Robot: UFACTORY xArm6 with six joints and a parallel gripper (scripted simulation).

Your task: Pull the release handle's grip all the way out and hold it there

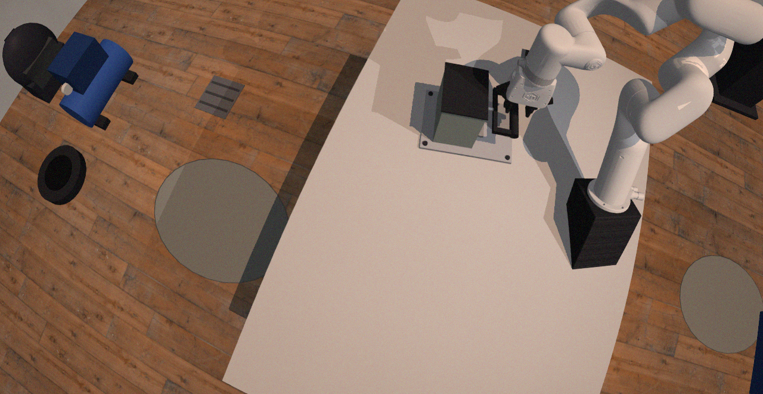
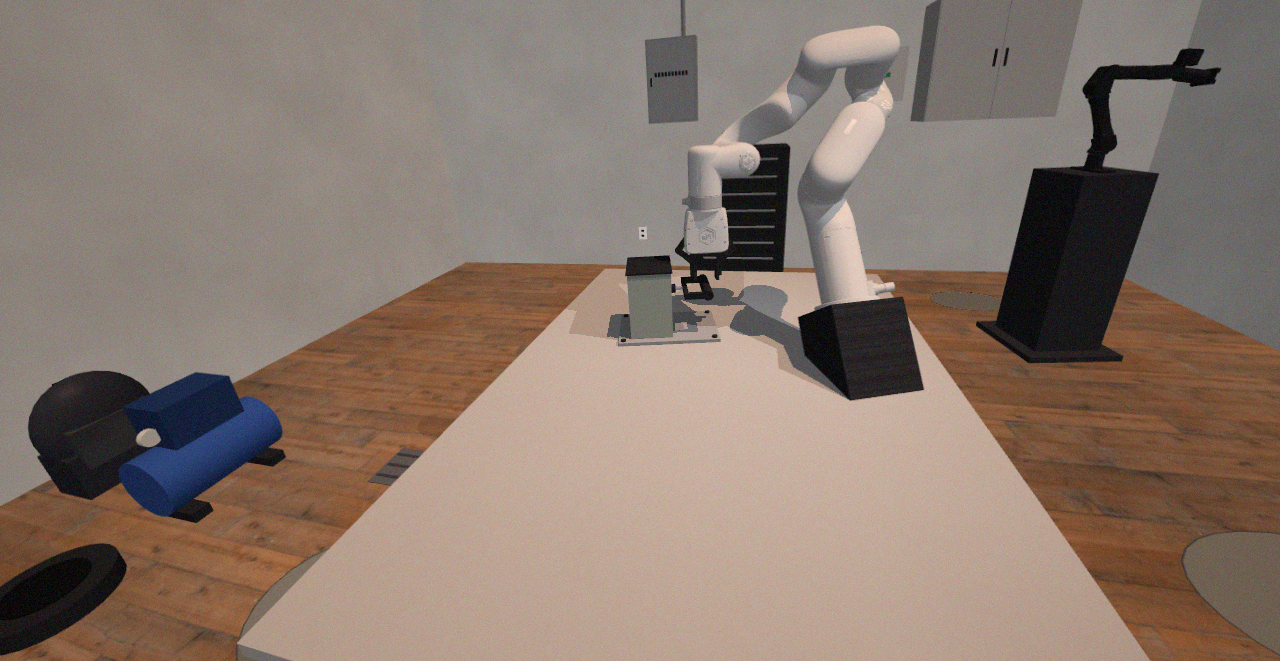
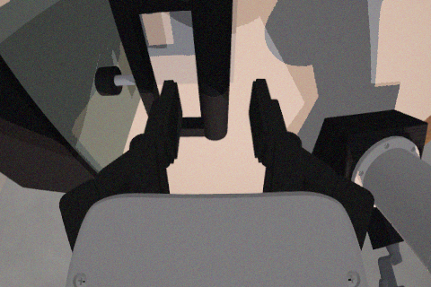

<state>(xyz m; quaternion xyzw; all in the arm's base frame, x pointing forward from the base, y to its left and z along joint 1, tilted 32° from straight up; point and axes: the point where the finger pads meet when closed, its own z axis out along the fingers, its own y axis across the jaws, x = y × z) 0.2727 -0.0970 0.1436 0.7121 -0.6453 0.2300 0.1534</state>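
My hand is 10 cm short of the grey base plate, 1 cm to the right of it and 14 cm above it.
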